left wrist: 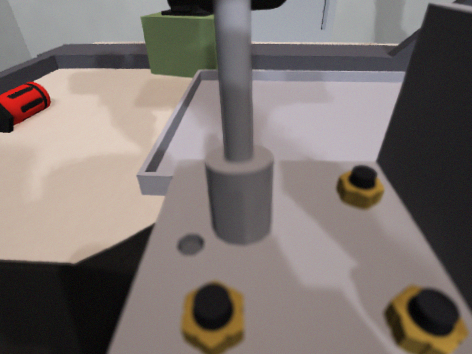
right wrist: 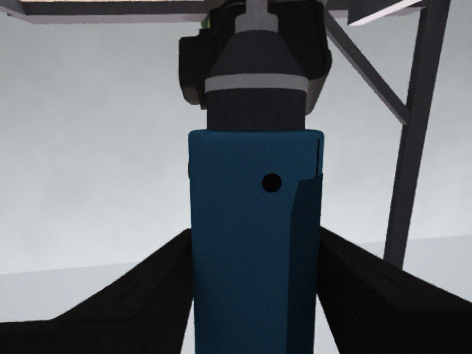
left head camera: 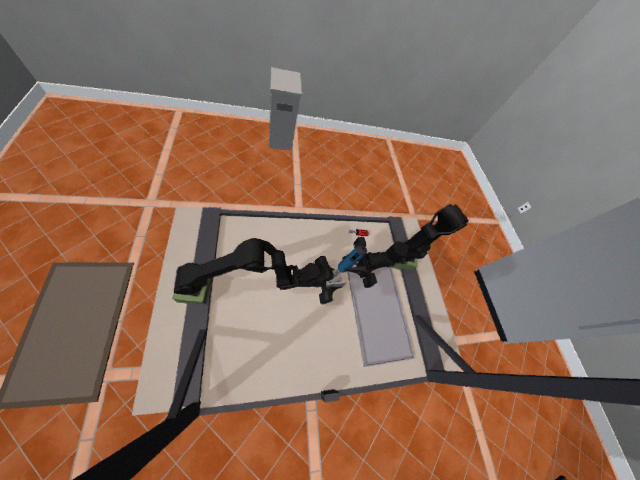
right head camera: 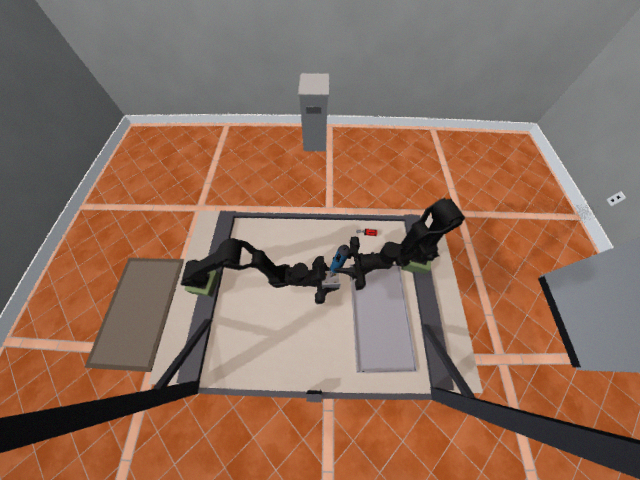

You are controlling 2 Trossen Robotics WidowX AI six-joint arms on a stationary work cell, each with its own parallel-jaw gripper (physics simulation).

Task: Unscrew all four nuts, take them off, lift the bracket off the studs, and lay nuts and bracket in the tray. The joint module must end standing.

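Frame: origin at the left arm's base, x up, y right, z ahead, level; centimetres.
Seen in the pictures: left gripper, between the fingertips: (left wrist: 275, 217) (left head camera: 340, 279) (right head camera: 339, 280); right gripper, between the fingertips: (right wrist: 251, 236) (left head camera: 343, 263) (right head camera: 333, 264); left arm's base, origin of its link: (left head camera: 191, 286) (right head camera: 200, 280); right arm's base, origin of its link: (left wrist: 194, 12) (right head camera: 419, 256).
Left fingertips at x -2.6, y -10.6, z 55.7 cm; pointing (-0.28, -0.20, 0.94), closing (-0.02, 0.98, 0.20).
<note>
Offsets run from my left fingertips to a thing's top centre. "pt": to the spot under its first point.
The grey bracket (right head camera: 330, 282) (left wrist: 310, 250) lies flat on the joint module, which is mostly hidden. Three brass nuts (left wrist: 213, 317) {dy +2.2, dx +3.5, dz -1.7 cm} (left wrist: 361, 189) (left wrist: 426, 320) show on black studs. The socket {pt dy -0.5, dx +4.3, dz -4.0 cm} (left wrist: 241, 200) of a blue power driver {dy -1.3, dx +26.9, dz -2.1 cm} (left head camera: 351, 259) (right head camera: 339, 257) (right wrist: 240, 165) stands upright over the fourth corner, hiding what is under it. My left gripper (left head camera: 337, 281) (right head camera: 328, 279) is shut on the joint module, a dark finger on each side. My right gripper (right wrist: 251, 236) is shut on the blue driver's body. The tray {dy +9.9, dx -2.1, dz +18.3 cm} (left head camera: 382, 325) (right head camera: 384, 330) (left wrist: 325, 110) lies beyond the bracket.
A red-handled tool {dy -26.3, dx -0.7, dz +9.7 cm} (left head camera: 362, 232) (right head camera: 370, 232) (left wrist: 27, 102) lies on the table near its far edge. A dark frame {pt dy -31.5, dx -1.5, dz -17.4 cm} (left head camera: 305, 212) (right head camera: 320, 215) borders the table. Green blocks (left head camera: 190, 297) (right head camera: 417, 266) stand under the arm bases. The right arm reaches over the tray's far end.
</note>
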